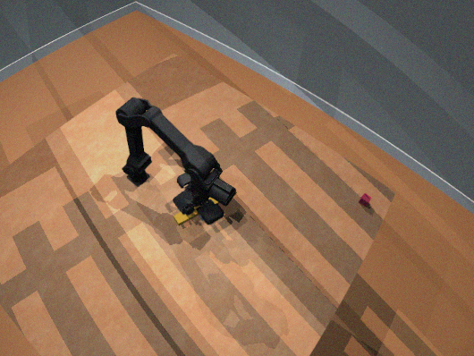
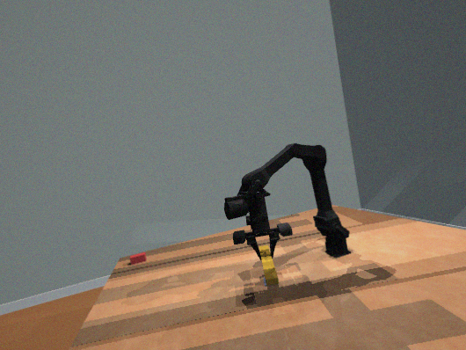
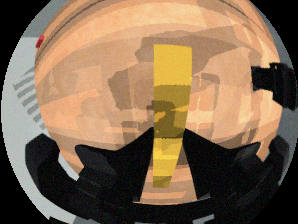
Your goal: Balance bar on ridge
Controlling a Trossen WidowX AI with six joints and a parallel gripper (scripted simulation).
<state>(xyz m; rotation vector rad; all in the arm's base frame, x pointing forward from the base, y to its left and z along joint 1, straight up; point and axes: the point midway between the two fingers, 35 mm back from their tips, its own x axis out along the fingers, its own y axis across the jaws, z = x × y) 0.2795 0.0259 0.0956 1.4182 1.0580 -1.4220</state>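
The bar is 1 cm ahead of my gripper tip and 3 cm to the left of it. From my gripper tip the other things lie so: magenta cube (46 cm ahead, 47 cm to the left, 4 cm below).
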